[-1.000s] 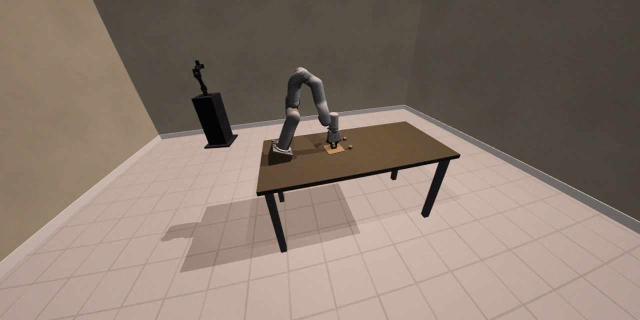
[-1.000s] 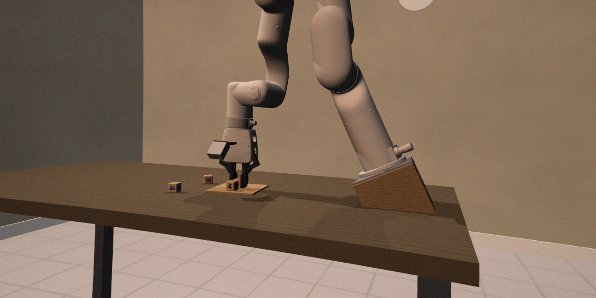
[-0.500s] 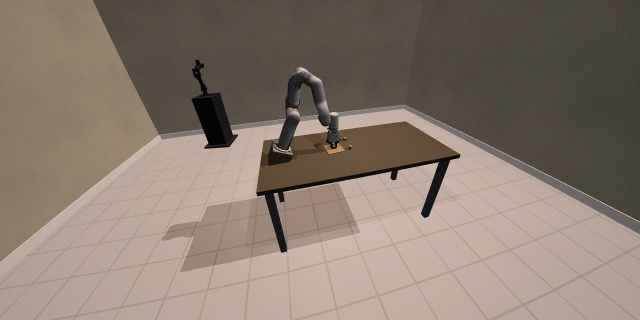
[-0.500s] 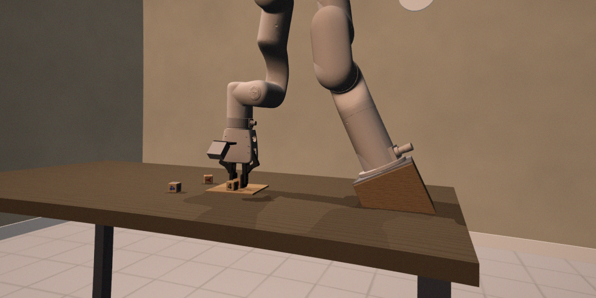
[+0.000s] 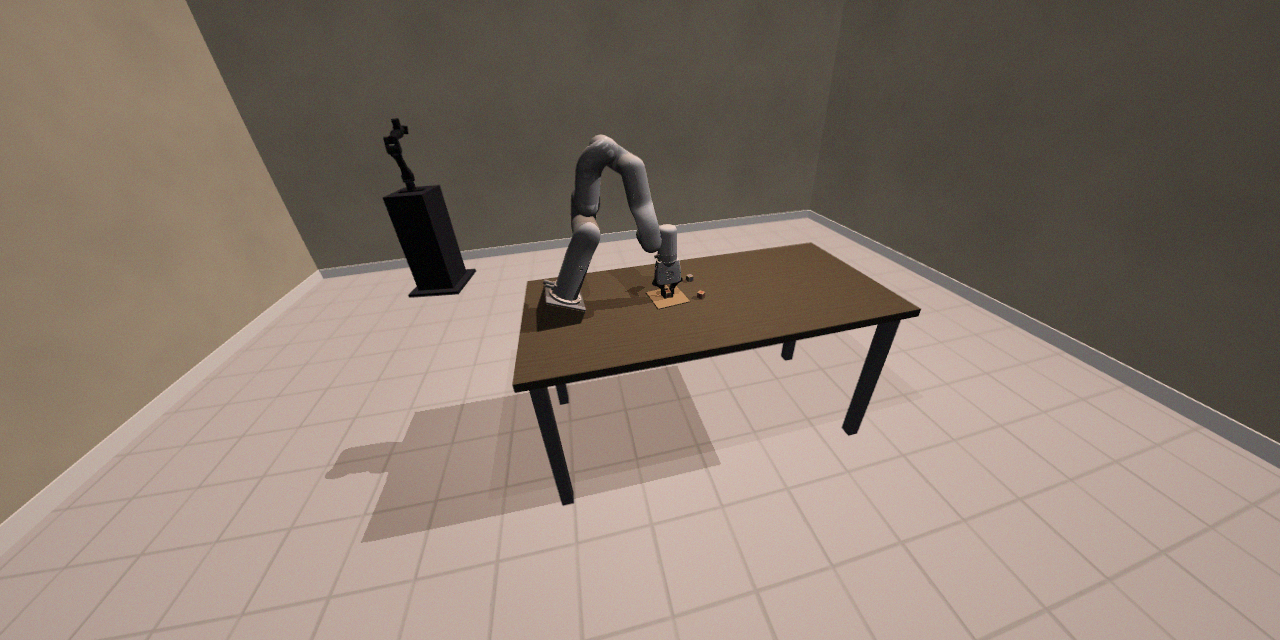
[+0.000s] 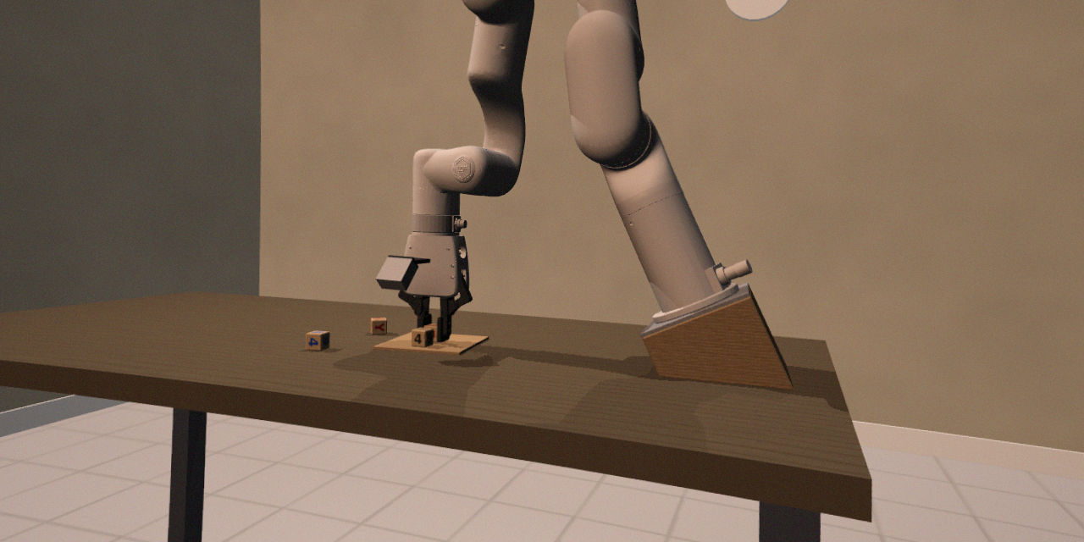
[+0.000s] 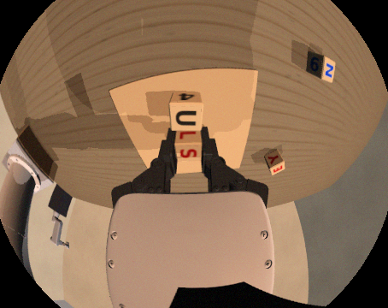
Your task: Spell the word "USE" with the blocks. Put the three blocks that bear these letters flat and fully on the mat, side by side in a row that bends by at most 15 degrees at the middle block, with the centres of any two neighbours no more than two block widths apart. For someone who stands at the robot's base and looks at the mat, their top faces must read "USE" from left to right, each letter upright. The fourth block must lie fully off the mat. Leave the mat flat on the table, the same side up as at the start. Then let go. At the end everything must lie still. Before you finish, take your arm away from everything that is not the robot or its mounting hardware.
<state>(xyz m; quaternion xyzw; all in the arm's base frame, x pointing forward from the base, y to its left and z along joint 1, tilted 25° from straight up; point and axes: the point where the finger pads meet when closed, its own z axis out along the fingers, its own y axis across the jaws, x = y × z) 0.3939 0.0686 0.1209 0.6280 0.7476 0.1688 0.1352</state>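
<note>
Now: the tan mat 2 cm below my hand.
</note>
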